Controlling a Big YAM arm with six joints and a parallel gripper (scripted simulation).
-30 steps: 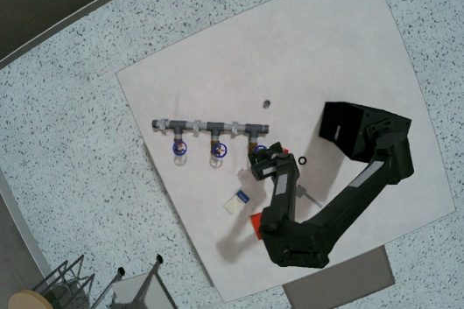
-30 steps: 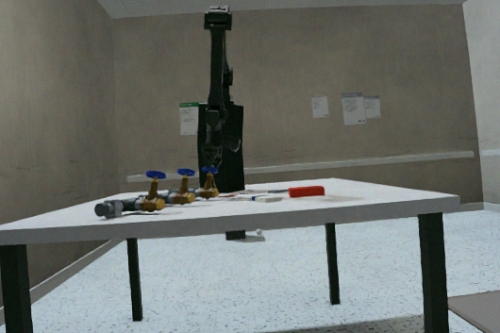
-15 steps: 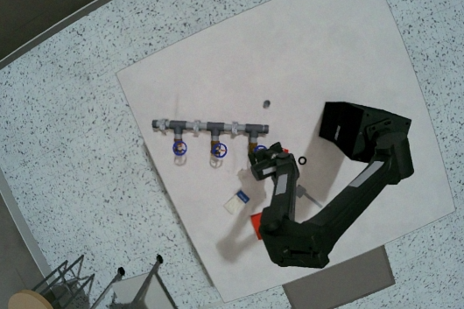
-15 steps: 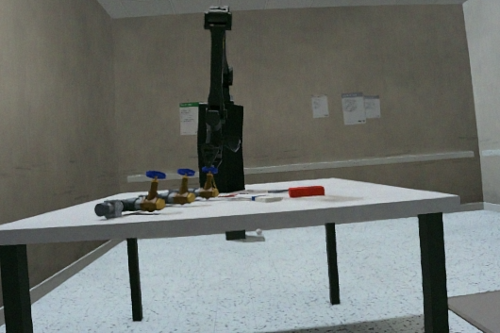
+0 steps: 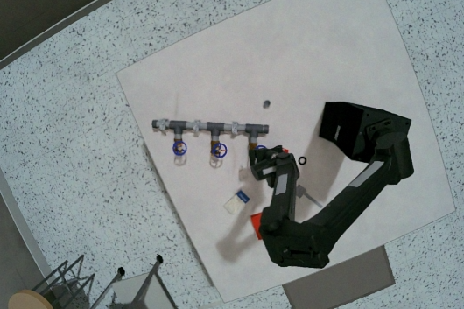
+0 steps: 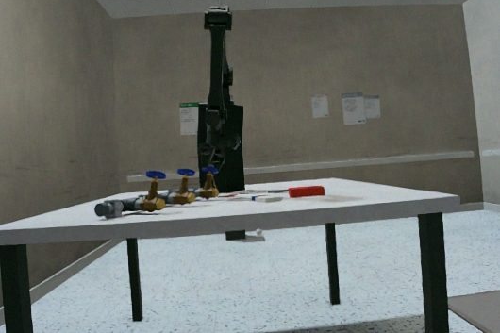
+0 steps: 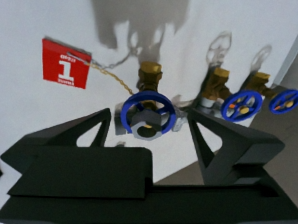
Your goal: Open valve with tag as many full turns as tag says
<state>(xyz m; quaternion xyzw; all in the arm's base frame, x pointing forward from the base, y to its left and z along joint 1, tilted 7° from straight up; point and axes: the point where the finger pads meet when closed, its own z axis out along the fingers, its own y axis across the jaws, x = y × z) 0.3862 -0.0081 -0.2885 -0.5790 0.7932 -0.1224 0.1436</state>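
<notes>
The red tag is 110 mm below my hand, 70 mm behind it and 60 mm to the left of it. From my hand the other things lie so: grey object (180 mm to the right, 110 mm below, 100 mm behind); then red block (350 mm to the left, 110 mm ahead, 100 mm below); then grey tool (290 mm to the left, 130 mm behind, 110 mm below).
</notes>
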